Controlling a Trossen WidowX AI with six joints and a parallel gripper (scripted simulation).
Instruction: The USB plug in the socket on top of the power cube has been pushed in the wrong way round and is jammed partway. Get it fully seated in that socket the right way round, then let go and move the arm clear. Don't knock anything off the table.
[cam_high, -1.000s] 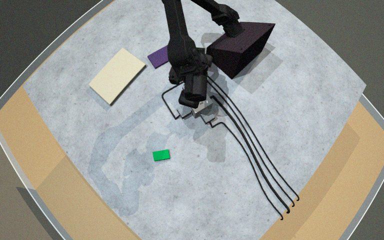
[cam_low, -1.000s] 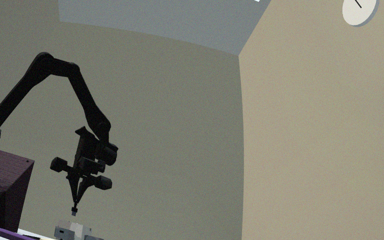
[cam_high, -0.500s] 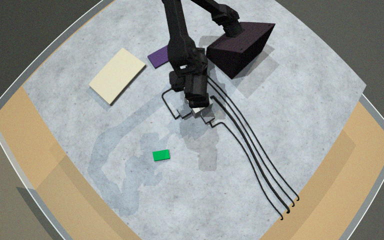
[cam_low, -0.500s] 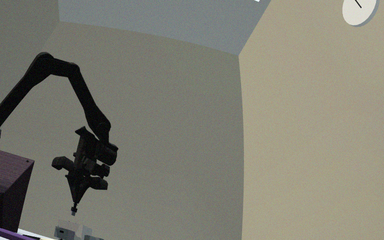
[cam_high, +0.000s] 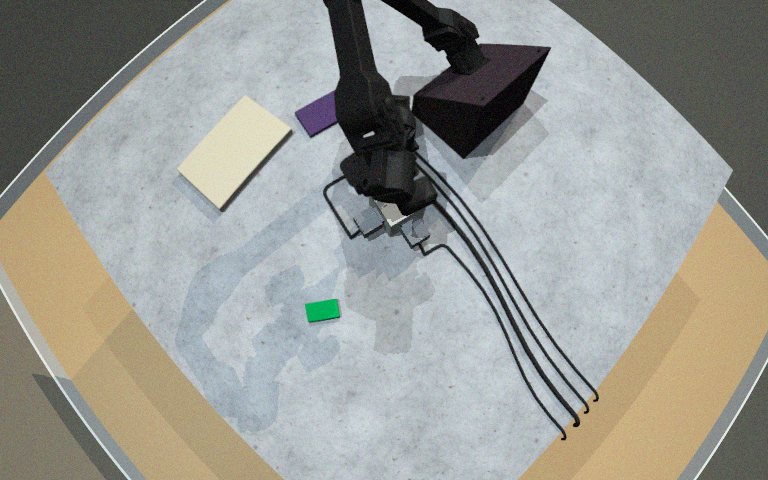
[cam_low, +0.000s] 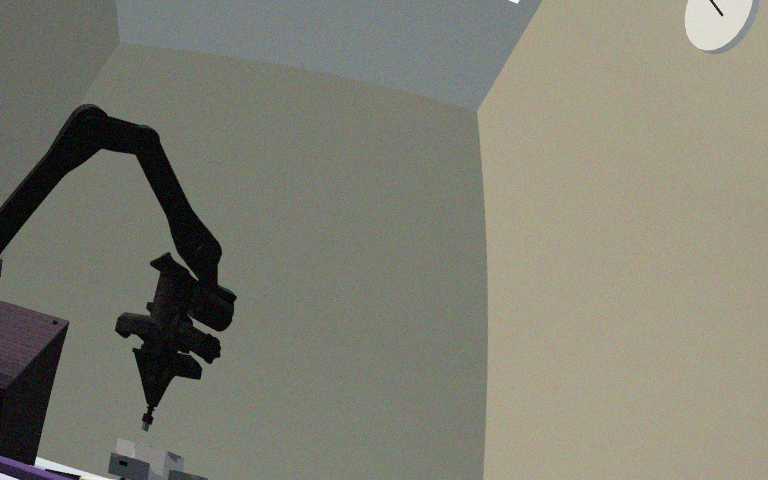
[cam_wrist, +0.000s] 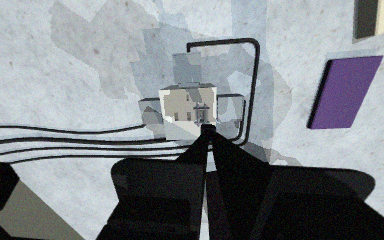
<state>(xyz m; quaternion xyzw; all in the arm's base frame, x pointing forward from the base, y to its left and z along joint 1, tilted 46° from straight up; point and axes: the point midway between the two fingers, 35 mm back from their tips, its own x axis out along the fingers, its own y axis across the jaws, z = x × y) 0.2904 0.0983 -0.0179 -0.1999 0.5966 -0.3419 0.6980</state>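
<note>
The USB plug lies 2 cm below my gripper tip. Round my gripper tip: cream slab 17 cm ahead, 31 cm to the right, 12 cm below; small green block 24 cm ahead, 8 cm to the left, 13 cm below; purple flat piece 4 cm behind, 24 cm to the right, 13 cm below.
</note>
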